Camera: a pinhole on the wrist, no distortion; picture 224 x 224 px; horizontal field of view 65.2 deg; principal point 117.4 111.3 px. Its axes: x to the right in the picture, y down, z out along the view. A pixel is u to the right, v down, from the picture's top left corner.
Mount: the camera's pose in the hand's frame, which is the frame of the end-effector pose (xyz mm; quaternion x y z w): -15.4 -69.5 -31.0 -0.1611 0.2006 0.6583 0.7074
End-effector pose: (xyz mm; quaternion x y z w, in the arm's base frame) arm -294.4 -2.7 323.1 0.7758 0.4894 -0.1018 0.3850
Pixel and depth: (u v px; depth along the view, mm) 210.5 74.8 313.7
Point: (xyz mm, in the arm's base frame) -32.0 -106.6 284.7
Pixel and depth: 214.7 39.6 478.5
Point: 192.1 -103.7 223.0
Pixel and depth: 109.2 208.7 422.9
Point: -209.3 -431.3 269.0
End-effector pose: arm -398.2 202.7 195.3 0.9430 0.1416 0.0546 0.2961
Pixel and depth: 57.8 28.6 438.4
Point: -116.0 41.0 -141.0
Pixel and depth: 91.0 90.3 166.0
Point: -363.2 148.2 87.1
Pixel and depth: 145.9 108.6 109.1
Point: -392.8 171.9 150.0
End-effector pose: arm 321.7 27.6 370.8 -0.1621 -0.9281 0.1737 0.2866
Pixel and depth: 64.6 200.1 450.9
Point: 246.6 -112.6 -92.9
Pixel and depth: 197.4 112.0 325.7
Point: 250.0 187.6 148.5
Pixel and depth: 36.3 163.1 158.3
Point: 269.1 -72.9 254.2
